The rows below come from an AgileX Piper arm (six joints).
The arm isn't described. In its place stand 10 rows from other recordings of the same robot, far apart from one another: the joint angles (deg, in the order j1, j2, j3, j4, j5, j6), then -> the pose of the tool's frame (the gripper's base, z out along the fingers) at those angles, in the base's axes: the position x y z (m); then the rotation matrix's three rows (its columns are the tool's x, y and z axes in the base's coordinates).
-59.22 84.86 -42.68 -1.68 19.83 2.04 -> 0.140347 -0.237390 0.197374; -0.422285 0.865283 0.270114; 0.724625 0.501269 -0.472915; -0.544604 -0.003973 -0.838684
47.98 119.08 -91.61 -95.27 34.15 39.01 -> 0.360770 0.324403 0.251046; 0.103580 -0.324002 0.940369; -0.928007 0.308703 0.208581; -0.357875 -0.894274 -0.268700
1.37 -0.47 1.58 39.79 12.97 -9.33 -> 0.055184 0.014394 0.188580; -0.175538 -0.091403 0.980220; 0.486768 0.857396 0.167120; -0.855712 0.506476 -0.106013
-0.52 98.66 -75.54 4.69 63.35 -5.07 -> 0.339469 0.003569 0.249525; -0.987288 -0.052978 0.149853; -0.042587 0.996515 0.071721; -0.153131 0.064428 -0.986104
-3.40 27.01 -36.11 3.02 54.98 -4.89 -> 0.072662 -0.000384 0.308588; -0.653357 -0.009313 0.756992; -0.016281 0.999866 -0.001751; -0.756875 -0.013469 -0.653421
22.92 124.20 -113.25 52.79 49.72 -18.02 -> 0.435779 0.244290 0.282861; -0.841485 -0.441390 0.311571; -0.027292 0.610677 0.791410; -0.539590 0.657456 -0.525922
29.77 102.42 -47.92 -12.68 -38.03 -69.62 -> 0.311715 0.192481 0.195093; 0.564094 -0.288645 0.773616; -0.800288 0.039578 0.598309; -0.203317 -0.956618 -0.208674
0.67 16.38 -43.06 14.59 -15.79 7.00 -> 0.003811 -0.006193 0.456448; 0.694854 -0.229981 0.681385; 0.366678 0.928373 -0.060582; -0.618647 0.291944 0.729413
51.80 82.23 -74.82 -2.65 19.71 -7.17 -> 0.208799 0.263042 0.385196; -0.098980 -0.804869 0.585141; -0.397230 0.571103 0.718366; -0.912366 -0.161331 -0.376245
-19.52 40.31 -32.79 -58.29 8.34 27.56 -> 0.138338 -0.060956 0.335166; -0.324624 0.327706 0.887259; -0.418608 0.791410 -0.445462; -0.848166 -0.516022 -0.119731
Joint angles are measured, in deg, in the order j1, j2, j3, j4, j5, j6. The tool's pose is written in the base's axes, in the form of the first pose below.
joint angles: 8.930, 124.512, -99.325, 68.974, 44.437, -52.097
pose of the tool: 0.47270 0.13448 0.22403; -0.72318 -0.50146 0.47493; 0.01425 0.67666 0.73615; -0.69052 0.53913 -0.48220
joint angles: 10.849, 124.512, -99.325, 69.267, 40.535, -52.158
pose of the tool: 0.47322 0.14701 0.22439; -0.70328 -0.49715 0.50816; 0.02456 0.69739 0.71627; -0.71048 0.51622 -0.47825
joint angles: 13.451, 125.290, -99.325, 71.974, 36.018, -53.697
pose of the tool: 0.47395 0.16568 0.22019; -0.68239 -0.49144 0.54115; 0.04859 0.70816 0.70438; -0.72938 0.50695 -0.45936
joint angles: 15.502, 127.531, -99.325, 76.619, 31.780, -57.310
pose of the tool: 0.47755 0.18084 0.20413; -0.67052 -0.47532 0.56963; 0.07542 0.72016 0.68970; -0.73805 0.50542 -0.44703
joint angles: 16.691, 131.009, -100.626, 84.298, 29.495, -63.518
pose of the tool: 0.48534 0.19207 0.18514; -0.65696 -0.46631 0.59242; 0.11337 0.71575 0.68909; -0.74535 0.51987 -0.41735
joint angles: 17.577, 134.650, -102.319, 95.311, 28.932, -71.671
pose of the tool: 0.49336 0.20226 0.16820; -0.64073 -0.45919 0.61531; 0.17666 0.69174 0.70020; -0.74716 0.55734 -0.36210
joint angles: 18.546, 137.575, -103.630, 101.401, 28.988, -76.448
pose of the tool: 0.49673 0.21225 0.15198; -0.63796 -0.45871 0.61854; 0.20060 0.67650 0.70860; -0.74348 0.57614 -0.33956
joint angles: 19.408, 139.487, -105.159, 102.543, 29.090, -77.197
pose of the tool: 0.49797 0.22123 0.14285; -0.64213 -0.46479 0.60962; 0.19871 0.66713 0.71795; -0.74039 0.58216 -0.33602
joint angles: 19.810, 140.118, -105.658, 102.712, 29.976, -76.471
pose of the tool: 0.49692 0.22614 0.14019; -0.65350 -0.46753 0.59527; 0.20211 0.65010 0.73248; -0.72944 0.59898 -0.33035
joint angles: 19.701, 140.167, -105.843, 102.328, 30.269, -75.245
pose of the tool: 0.49733 0.22568 0.14063; -0.66140 -0.45985 0.59252; 0.21073 0.64424 0.73522; -0.71982 0.61114 -0.32920
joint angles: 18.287, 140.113, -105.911, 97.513, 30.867, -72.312
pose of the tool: 0.50031 0.21408 0.13852; -0.67122 -0.45794 0.58288; 0.18169 0.66071 0.72832; -0.71864 0.59477 -0.36028
